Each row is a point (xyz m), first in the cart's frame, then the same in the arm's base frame.
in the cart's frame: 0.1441 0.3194 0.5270
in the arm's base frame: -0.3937 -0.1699 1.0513
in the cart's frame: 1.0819 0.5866 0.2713
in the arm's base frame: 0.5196 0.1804 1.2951
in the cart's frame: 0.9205 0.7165 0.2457
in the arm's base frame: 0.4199 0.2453 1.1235
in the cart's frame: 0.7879 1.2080 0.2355
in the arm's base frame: 0.3631 0.6406 0.8077
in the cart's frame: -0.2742 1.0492 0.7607
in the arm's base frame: -0.8050 0.4684 0.6204
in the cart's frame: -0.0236 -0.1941 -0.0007
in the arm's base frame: -0.2411 -0.8804 0.8462
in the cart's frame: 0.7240 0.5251 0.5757
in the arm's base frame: 0.0465 0.1686 1.3207
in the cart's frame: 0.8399 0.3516 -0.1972
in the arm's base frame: 0.6005 -0.2788 0.9548
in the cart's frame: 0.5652 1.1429 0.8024
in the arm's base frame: -0.1667 0.7674 1.0877
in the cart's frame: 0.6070 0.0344 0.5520
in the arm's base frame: -0.0708 -0.2994 1.4697
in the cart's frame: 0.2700 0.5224 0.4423
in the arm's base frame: -0.2262 0.0027 0.9714
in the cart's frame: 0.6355 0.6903 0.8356
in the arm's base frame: -0.1696 0.4010 1.3646
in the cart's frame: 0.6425 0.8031 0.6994
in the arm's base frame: -0.0707 0.4447 1.2245
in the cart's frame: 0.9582 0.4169 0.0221
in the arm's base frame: 0.5628 -0.1018 1.1381
